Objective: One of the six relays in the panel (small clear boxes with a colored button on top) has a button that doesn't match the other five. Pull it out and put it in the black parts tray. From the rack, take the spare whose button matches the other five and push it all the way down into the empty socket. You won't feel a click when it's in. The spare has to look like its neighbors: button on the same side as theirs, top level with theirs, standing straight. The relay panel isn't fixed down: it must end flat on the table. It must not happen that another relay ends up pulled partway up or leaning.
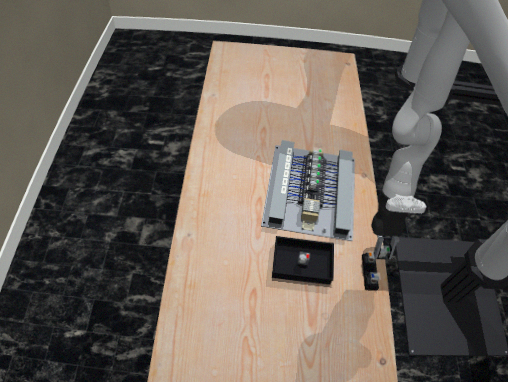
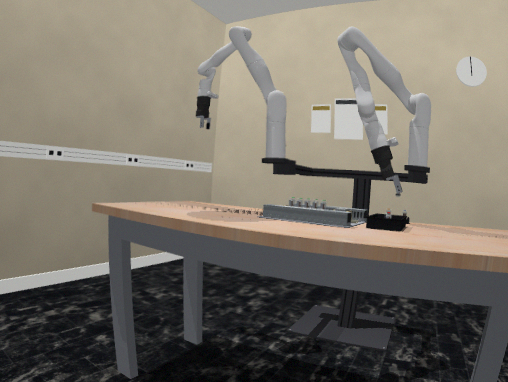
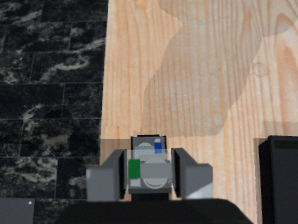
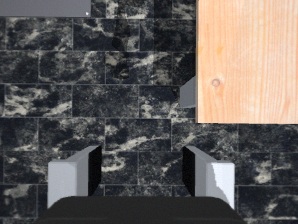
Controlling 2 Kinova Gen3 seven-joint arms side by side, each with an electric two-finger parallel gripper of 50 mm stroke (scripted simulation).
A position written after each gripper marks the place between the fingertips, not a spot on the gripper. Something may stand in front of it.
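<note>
Image 1 shows the left gripper point(image 1: 382, 256) together with a relay panel point(image 1: 299, 208) and a black parts tray point(image 1: 320, 269). In image 2 the relay panel point(image 2: 340, 218) is visible again. Image 3 has the left gripper point(image 3: 149, 165), while the relay panel is out of frame in image 3. The right gripper point(image 4: 142, 163) appears in image 4, and the relay panel is out of frame in image 4.
</note>
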